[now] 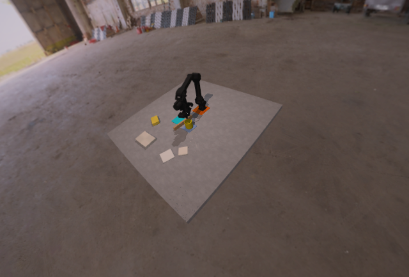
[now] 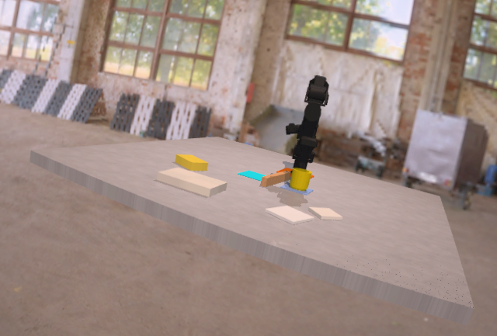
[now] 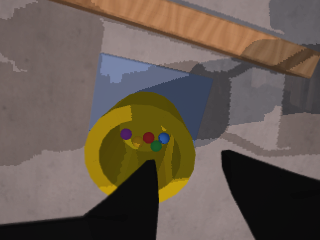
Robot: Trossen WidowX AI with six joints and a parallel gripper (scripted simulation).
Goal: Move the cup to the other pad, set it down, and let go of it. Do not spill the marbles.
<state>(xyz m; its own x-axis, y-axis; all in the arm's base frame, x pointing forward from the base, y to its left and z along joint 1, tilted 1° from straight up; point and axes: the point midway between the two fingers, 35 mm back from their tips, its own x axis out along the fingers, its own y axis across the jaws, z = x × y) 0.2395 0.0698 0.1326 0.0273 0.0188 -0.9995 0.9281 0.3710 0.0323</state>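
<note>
My gripper tip is now 60 mm above the yellow cup, 20 mm to the right of it and 20 mm short of it. The rest, counted from my gripper tip: wooden bar: 90 mm below, 70 mm to the right, 20 mm ahead; then cyan pad: 160 mm to the right, 110 mm below, 20 mm ahead; then thick beige slab: 380 mm ahead, 210 mm to the right, 80 mm below.
</note>
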